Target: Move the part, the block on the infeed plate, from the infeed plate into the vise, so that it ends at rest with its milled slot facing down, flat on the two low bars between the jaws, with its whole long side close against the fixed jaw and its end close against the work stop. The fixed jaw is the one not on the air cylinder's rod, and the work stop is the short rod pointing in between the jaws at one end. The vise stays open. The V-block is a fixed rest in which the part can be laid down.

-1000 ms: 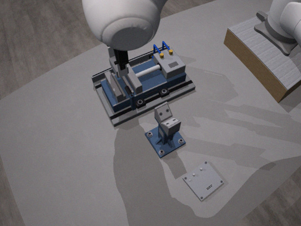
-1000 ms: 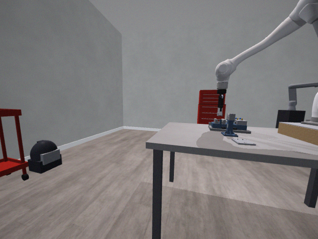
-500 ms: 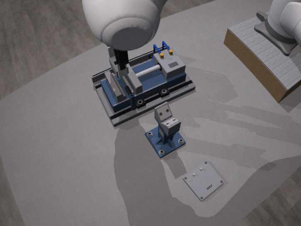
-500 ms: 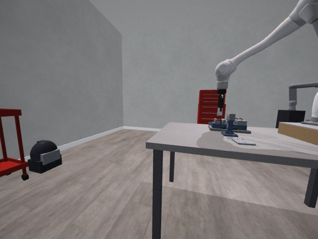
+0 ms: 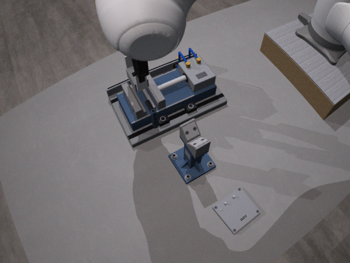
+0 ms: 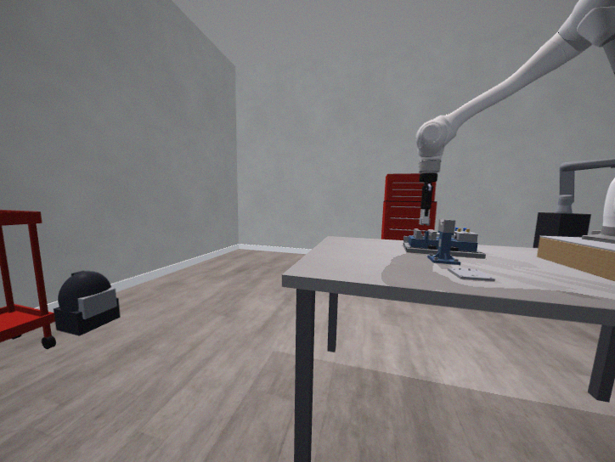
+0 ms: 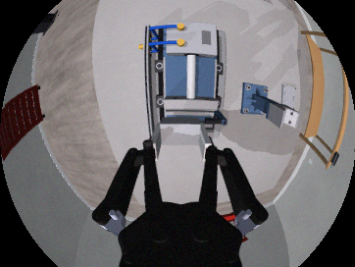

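My hand is 80 mm above the fixed jaw, 30 mm short of it and 10 mm to the right of it. From my hand the other things lie so: part: 30 mm below; then work stop: 70 mm to the left, 70 mm below, 10 mm ahead; then moving jaw: 80 mm below, 30 mm to the left, 30 mm behind.
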